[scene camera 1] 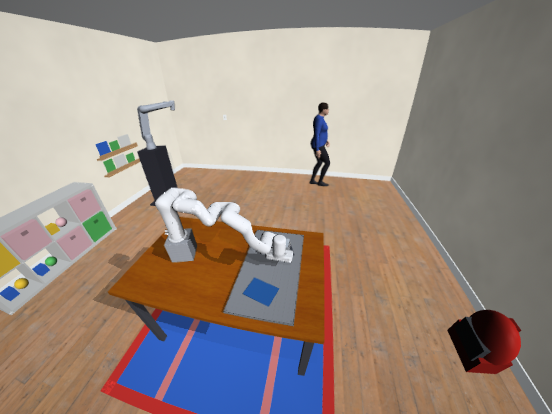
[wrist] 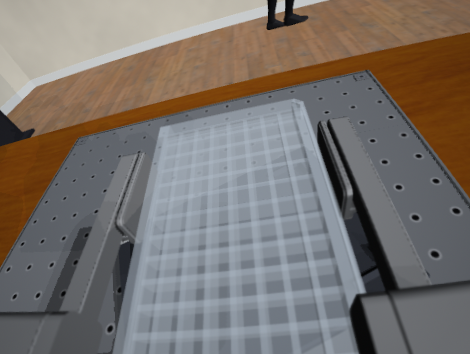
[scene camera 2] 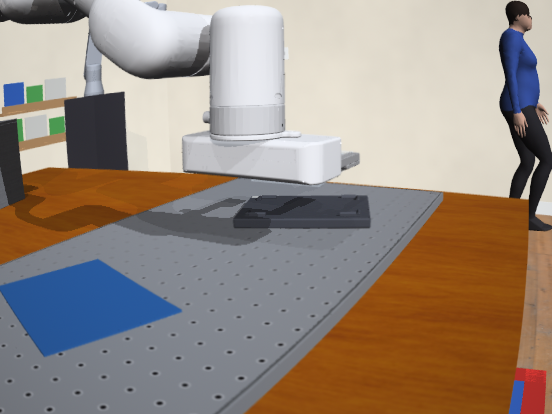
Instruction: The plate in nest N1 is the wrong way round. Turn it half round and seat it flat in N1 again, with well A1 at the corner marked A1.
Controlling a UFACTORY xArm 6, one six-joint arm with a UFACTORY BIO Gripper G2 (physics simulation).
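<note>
The clear well plate (wrist: 235,220) lies between the fingers in the wrist view, its long sides along them. My gripper (wrist: 235,177) is shut on it. In scene camera 2 the gripper's white body hangs above the grey perforated board (scene camera 2: 200,300) (wrist: 57,200) and hides the plate and most of the fingers. The dark nest (scene camera 2: 350,222) sits on the board below, with no plate in it; its raised corner pieces show. The plate is held above the nest, apart from it. I cannot make out well A1 or the A1 corner mark.
A flat blue square (scene camera 1: 261,291) (scene camera 2: 90,305) lies on the board nearer scene camera 2. The board rests on the wooden table (scene camera 1: 200,295) (scene camera 2: 400,320). A person (scene camera 1: 321,140) (scene camera 2: 520,75) stands beyond the table. A second grey arm (scene camera 1: 145,122) stands on a dark pedestal at the back left.
</note>
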